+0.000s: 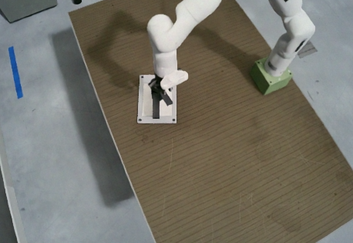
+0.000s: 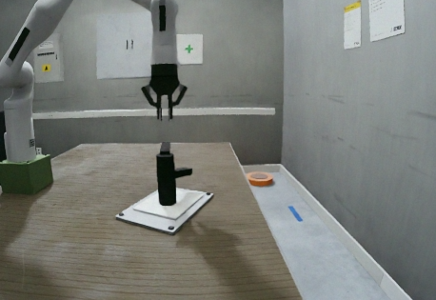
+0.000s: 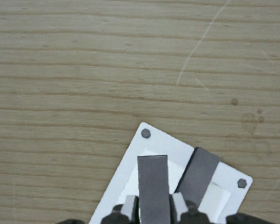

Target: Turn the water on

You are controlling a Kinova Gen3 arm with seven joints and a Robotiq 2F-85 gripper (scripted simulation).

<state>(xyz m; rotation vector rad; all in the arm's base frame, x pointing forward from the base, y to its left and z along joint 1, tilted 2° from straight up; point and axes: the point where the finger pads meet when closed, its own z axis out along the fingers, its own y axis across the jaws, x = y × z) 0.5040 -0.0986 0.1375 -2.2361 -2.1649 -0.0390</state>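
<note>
Right now my hand is 40 mm to the left of the lever and 90 mm above it. From my hand the other things lie so: tap 70 mm to the right, 140 mm below.
</note>
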